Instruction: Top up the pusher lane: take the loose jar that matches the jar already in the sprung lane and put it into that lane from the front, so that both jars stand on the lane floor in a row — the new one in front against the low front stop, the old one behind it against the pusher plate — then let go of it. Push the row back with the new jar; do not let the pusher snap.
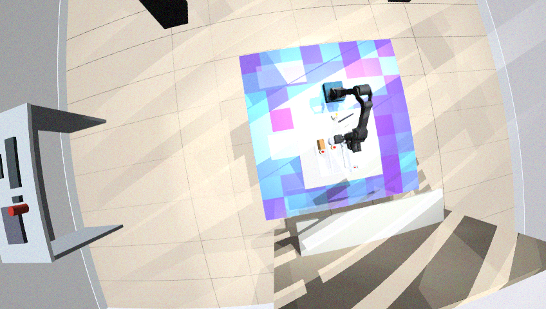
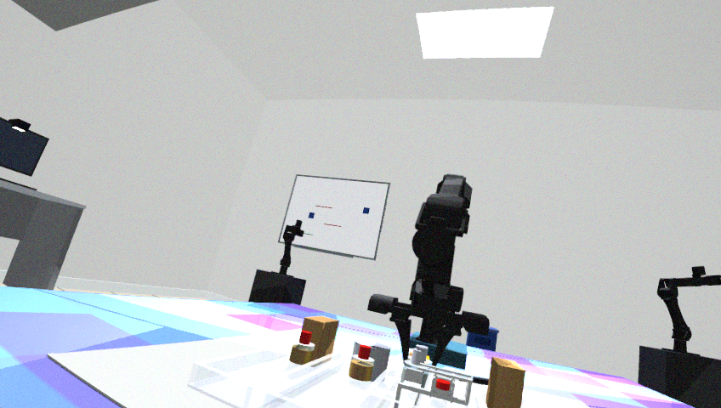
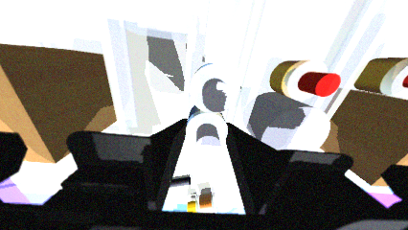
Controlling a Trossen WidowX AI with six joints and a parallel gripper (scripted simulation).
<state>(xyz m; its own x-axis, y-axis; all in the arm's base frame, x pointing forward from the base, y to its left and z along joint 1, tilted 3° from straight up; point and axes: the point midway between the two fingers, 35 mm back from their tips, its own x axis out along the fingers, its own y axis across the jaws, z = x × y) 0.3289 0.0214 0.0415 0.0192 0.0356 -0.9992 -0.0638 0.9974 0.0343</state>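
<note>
My gripper tip is now 8 cm to the left of the grey block, 1 cm short of it and 1 cm above it. Also, from my gripper tip: pusher lane 14 cm ahead, 3 cm to the left, 2 cm below; small red part 22 cm ahead, 5 cm to the left, 4 cm above.
</note>
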